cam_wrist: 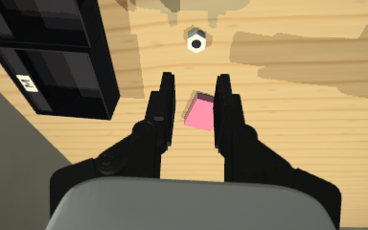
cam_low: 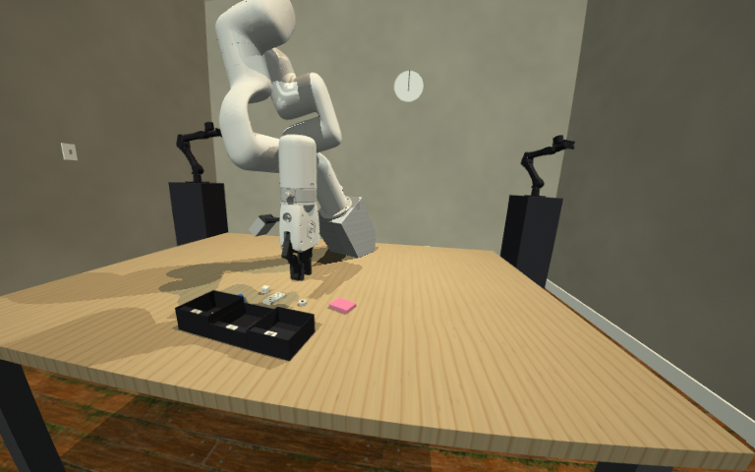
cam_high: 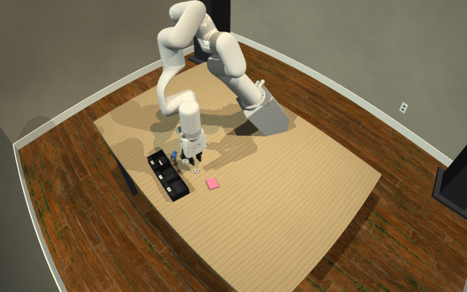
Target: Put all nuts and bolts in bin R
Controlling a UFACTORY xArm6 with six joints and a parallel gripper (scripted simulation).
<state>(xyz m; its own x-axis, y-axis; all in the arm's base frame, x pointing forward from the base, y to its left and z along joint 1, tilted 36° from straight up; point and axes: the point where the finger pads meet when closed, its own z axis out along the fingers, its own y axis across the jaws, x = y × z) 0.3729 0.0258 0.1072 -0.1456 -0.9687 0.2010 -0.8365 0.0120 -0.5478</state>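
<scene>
The grey hex nut lies 9 cm below my hand. The rest, counted from my hand: white domino (1 cm behind, 7 cm to the right, 9 cm below); white die (5 cm behind, 11 cm to the right, 8 cm below); pink pad (10 cm to the left, 9 cm below).
</scene>
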